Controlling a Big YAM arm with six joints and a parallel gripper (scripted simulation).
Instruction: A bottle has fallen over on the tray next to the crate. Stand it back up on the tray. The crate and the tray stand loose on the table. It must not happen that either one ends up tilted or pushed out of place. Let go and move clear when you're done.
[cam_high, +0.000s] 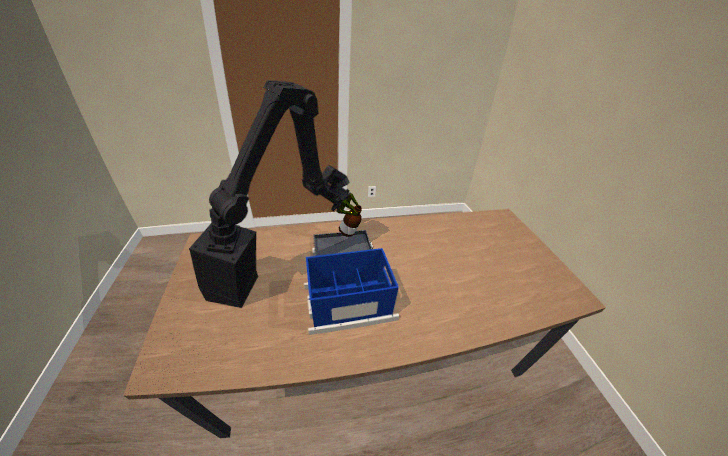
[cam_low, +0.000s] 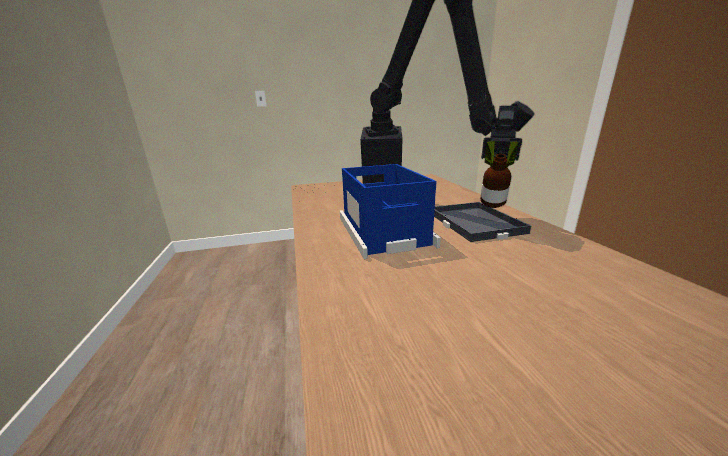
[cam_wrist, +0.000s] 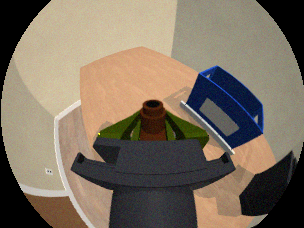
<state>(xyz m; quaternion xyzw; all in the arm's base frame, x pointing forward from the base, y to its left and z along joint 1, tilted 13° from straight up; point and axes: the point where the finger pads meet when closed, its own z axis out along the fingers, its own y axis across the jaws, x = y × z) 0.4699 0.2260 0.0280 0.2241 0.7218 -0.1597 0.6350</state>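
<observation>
My gripper is now 2 cm past the brown bottle, 1 cm to the right of it and 5 cm above it. Round my hand: dark grey tray 6 cm behind, 2 cm to the right, 18 cm below; then blue crate 6 cm behind, 31 cm to the right, 11 cm below.
</observation>
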